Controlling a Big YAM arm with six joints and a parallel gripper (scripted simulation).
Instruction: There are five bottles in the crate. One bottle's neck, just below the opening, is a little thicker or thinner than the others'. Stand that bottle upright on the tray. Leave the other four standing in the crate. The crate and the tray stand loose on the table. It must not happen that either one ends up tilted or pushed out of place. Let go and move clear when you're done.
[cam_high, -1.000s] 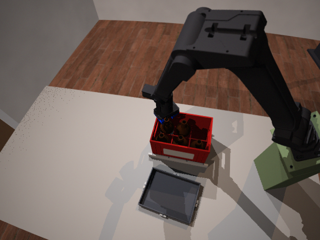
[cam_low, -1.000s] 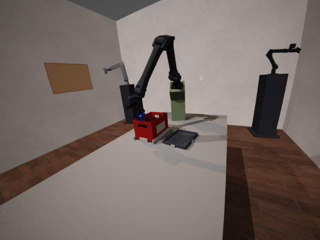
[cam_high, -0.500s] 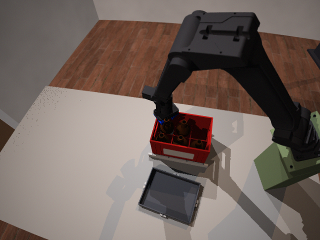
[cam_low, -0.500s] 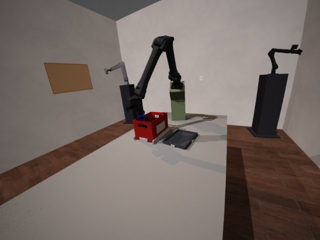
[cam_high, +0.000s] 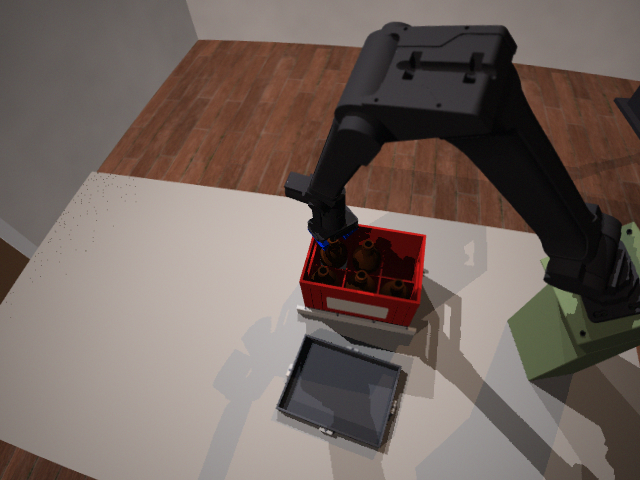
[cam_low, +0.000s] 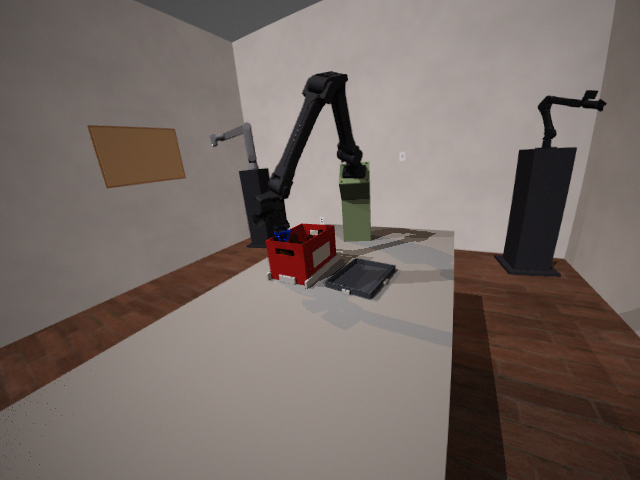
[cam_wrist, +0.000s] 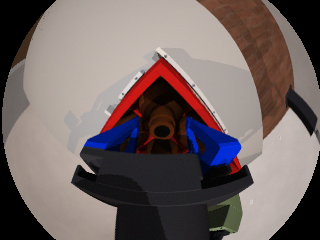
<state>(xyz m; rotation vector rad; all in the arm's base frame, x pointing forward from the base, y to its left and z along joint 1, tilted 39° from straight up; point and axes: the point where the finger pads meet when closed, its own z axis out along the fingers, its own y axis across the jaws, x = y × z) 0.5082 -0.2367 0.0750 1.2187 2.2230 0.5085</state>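
Right now the brown bottle is 90 mm to the left of my hand, 60 mm below it and 20 mm ahead of it. Round my hand: dark grey tray (330 mm to the left, 140 mm below, 20 mm behind); crate (80 mm behind, 70 mm below, 60 mm to the left).
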